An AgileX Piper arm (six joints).
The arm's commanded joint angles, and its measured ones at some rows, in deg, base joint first. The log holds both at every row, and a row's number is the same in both.
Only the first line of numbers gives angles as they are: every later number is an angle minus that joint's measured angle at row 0.
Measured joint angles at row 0:
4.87 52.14 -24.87 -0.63 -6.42 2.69
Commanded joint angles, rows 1 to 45:
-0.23 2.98 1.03 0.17 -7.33 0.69
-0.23 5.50 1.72 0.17 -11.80 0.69
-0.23 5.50 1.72 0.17 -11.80 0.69
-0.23 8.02 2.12 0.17 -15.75 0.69
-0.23 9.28 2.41 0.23 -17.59 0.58
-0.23 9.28 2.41 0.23 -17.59 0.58
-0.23 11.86 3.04 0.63 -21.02 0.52
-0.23 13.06 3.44 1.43 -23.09 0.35
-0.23 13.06 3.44 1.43 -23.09 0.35
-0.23 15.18 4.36 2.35 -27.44 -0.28
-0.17 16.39 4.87 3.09 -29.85 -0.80
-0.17 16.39 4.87 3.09 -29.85 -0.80
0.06 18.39 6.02 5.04 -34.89 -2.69
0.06 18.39 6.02 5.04 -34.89 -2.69
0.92 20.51 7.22 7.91 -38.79 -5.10
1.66 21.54 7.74 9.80 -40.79 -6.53
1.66 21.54 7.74 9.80 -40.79 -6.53
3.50 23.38 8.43 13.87 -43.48 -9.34
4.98 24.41 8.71 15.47 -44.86 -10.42
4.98 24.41 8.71 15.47 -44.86 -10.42
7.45 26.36 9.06 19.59 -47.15 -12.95
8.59 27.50 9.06 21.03 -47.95 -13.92
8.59 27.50 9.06 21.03 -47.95 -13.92
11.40 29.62 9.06 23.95 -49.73 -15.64
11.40 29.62 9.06 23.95 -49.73 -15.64
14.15 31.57 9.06 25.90 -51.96 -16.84
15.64 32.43 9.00 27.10 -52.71 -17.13
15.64 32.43 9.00 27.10 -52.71 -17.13
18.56 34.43 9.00 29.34 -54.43 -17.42
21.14 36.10 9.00 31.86 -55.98 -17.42
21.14 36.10 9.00 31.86 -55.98 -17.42
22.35 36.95 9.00 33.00 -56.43 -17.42
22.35 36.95 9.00 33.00 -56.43 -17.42
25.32 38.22 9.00 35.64 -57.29 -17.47
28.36 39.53 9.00 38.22 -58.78 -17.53
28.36 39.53 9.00 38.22 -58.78 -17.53
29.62 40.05 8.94 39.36 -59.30 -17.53
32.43 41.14 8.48 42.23 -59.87 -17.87
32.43 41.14 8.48 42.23 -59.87 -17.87
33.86 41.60 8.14 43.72 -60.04 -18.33
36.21 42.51 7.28 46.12 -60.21 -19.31
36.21 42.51 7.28 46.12 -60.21 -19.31
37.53 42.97 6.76 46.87 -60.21 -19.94
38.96 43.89 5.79 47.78 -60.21 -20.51
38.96 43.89 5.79 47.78 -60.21 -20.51
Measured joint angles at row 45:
36.78 42.97 7.39 45.78 -58.78 -18.73
